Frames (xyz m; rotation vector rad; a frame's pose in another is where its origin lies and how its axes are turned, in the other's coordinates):
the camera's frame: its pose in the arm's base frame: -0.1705 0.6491 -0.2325 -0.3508 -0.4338 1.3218
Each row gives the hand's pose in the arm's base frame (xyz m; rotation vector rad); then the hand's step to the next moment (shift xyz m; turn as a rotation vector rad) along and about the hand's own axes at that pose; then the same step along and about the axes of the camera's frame.
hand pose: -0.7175 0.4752 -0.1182 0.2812 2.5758 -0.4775
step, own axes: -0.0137 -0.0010 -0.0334 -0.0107 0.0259 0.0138
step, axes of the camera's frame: 0.0132 -0.0116 0.0315 0.0198 -0.0091 -0.0224
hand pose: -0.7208 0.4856 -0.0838 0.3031 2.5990 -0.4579
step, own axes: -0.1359 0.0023 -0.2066 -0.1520 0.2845 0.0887
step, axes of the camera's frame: 0.0904 -0.1279 0.1914 0.2433 -0.1323 -0.1877
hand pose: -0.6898 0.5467 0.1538 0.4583 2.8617 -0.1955
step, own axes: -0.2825 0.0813 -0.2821 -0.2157 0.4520 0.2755
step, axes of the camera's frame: 0.1186 -0.3462 0.1790 0.3583 -0.1515 -0.4188
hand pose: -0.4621 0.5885 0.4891 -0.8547 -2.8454 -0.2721
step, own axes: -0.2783 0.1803 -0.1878 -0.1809 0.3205 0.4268
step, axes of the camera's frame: 0.0417 -0.3764 -0.0426 0.2648 0.0113 -0.4973
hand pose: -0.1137 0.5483 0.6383 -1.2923 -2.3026 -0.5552
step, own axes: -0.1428 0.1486 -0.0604 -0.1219 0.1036 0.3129
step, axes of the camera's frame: -0.0204 -0.1828 -0.1109 0.1160 0.1024 -0.3155
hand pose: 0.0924 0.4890 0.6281 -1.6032 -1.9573 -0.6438
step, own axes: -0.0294 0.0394 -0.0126 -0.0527 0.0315 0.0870
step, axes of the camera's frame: -0.0146 -0.0385 -0.0297 0.0191 0.0268 -0.1013
